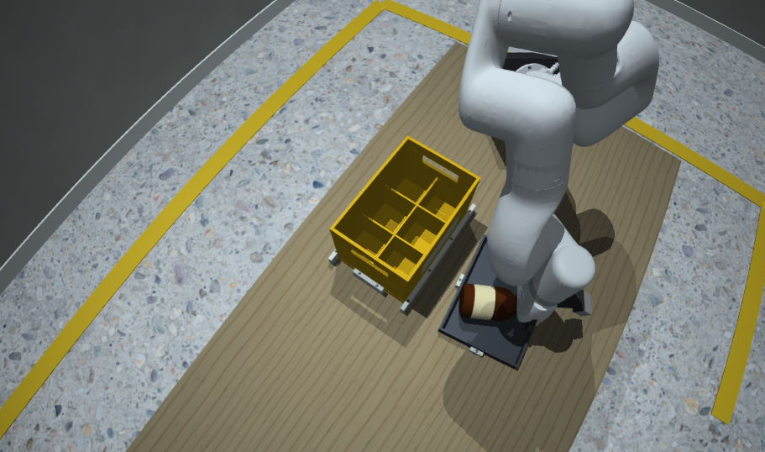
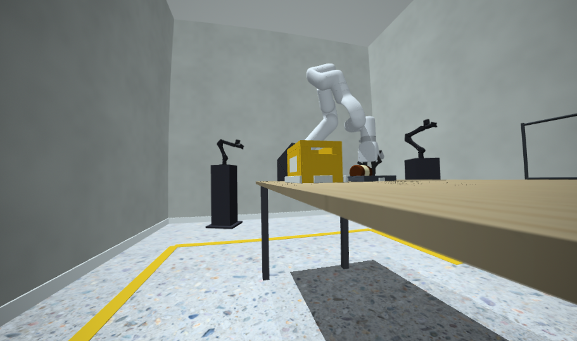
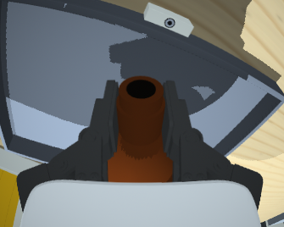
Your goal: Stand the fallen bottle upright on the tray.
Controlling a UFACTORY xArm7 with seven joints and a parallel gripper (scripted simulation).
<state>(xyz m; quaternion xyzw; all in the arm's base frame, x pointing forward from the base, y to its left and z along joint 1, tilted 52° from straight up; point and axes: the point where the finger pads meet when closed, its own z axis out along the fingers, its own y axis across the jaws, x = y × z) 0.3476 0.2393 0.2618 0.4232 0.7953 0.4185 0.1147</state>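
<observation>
Now: hand 4 cm short of the brown bottle and 4 cm to the left of it. Also, from my hand: dark grey tray (2 cm ahead, 4 cm to the right, 3 cm below); yellow crate (10 cm ahead, 30 cm to the right, 4 cm above).
</observation>
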